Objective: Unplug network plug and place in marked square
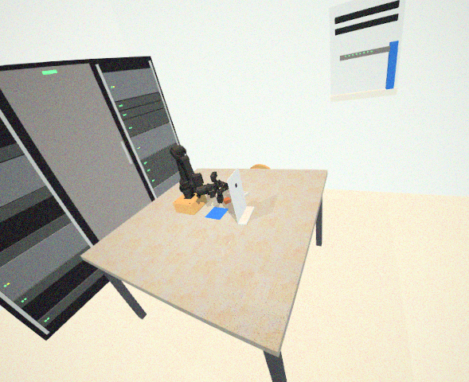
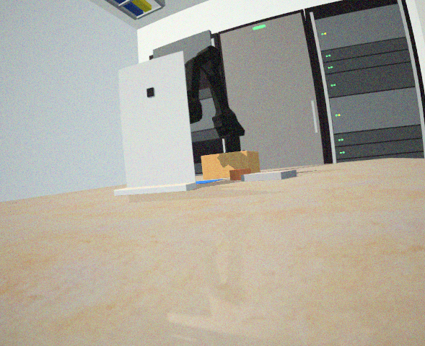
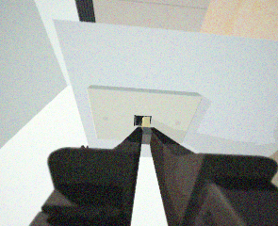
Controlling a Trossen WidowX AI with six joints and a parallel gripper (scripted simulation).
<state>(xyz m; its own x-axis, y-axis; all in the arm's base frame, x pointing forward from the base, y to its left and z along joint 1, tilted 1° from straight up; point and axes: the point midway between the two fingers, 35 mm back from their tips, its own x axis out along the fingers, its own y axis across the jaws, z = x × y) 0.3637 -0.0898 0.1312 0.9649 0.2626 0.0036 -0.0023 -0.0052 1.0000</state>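
Now: the blue marked square 160 mm behind my gripper tip, 10 mm to the left of it and 210 mm below it. The rest, counted from my gripper tip: network plug right at my gripper tip; white upright panel 40 mm ahead, 80 mm below; flat grey slab 60 mm behind, 230 mm to the left, 210 mm below.
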